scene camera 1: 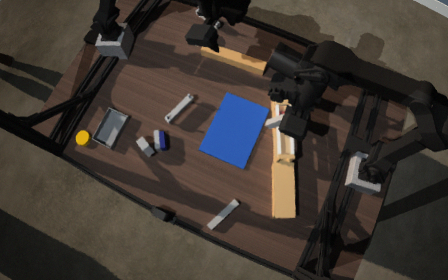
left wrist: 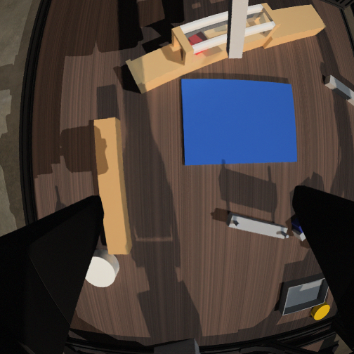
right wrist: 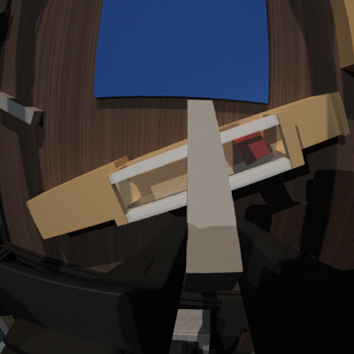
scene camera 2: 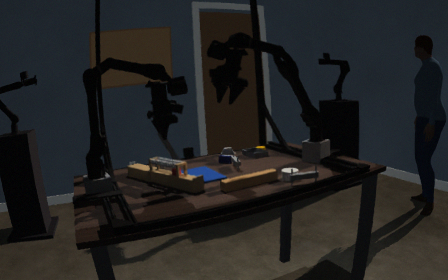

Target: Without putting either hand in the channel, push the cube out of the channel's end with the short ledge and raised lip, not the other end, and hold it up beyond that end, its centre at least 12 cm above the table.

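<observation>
The red cube (scene camera 2: 176, 171) (left wrist: 196, 40) (right wrist: 256, 147) sits inside the wooden channel, under its white top rails, near the end with the short ledge (left wrist: 155, 70) (right wrist: 317, 119) and raised lip. The long ledge (scene camera 1: 284, 192) (left wrist: 295, 25) (right wrist: 75, 200) is at the other end. My right gripper (scene camera 2: 162, 134) (right wrist: 208, 225) is above the channel, shut on a pale bar (left wrist: 237, 35) (right wrist: 206, 165). The bar crosses the rails in the right wrist view; contact cannot be told. My left gripper (scene camera 2: 224, 102) (left wrist: 200, 201) is open and empty, high above the table and apart from the channel.
A blue mat (scene camera 1: 234, 130) (left wrist: 240, 122) lies beside the channel. A wooden block (scene camera 1: 234, 59) (left wrist: 114, 190), a white cylinder (left wrist: 102, 269), a grey handle (scene camera 1: 179, 108), a loose pale bar (scene camera 1: 223, 214), a tray (scene camera 1: 102, 142) and a yellow disc (scene camera 1: 83, 138) are on the table.
</observation>
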